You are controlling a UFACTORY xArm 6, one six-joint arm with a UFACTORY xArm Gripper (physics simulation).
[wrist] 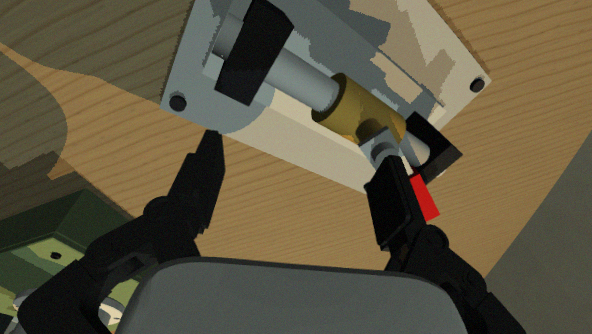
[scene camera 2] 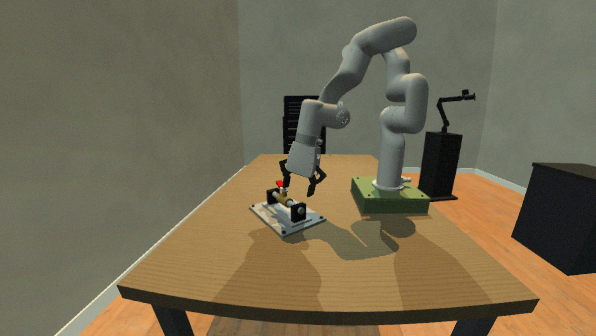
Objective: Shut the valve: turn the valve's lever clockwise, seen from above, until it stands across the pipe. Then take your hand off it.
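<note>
The valve's brass body (scene camera 2: 285, 199) (wrist: 367, 102) sits on a grey pipe (wrist: 300, 75) above a pale base plate (scene camera 2: 262, 210) (wrist: 300, 142). Its lever has a grey hub end and a red grip (scene camera 2: 280, 183) (wrist: 425, 198). The lever points roughly along the pipe, at a modest angle, past the far bracket. My gripper (scene camera 2: 298, 190) (wrist: 302, 161) is open and empty, low over the plate. In the wrist view its right finger stands beside the red grip and hides part of the lever; whether they touch I cannot tell. The left finger is well clear of the lever.
Black brackets (scene camera 2: 298, 212) (wrist: 255, 55) hold the pipe at both ends. The plate lies on the wooden table (scene camera 2: 210, 260). The arm's green base block (scene camera 2: 395, 206) (wrist: 75, 220) stands to the right of the plate in the scene view. A wall runs along the left side.
</note>
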